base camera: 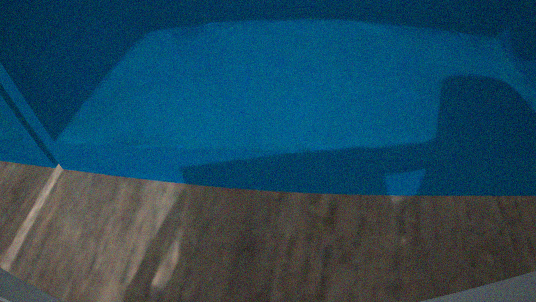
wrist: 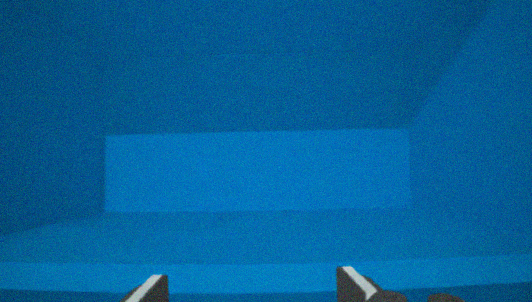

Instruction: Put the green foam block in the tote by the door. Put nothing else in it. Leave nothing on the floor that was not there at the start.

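Places are measured from the arm's base along level axes (x ahead, y left, z up), in millimetres.
Pixels of known places: gripper, between the fingertips: (wrist: 253,290).
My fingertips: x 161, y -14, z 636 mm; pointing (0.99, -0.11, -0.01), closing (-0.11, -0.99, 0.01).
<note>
Behind a point stands the place of what it marks.
The green foam block does not show in either view, and neither does the tote. My gripper (wrist: 252,280) {x 161, y -14, z 636 mm} is open, with its two fingertips wide apart at the bottom of the wrist view and no object visible between them. It faces a blue shelf unit (base camera: 120,162) {x 393, y 266, z -360 mm} (wrist: 250,278) {x 342, y -30, z 578 mm}. In the wrist view, a pale front edge runs across behind the fingertips, with a shelf surface and a brighter blue back panel (wrist: 257,170) {x 792, y -96, z 699 mm} beyond it. No object shows on the visible part of that shelf surface.
In the base camera view, the blue unit spans the upper part, with an upright panel edge (base camera: 27,110) {x 419, y 419, z -245 mm} at the left and dark shadows across it. Brown wooden floor (base camera: 310,240) {x 275, y -6, z -397 mm} lies in front of it. Grey surfaces (base camera: 500,292) show at the bottom corners.
</note>
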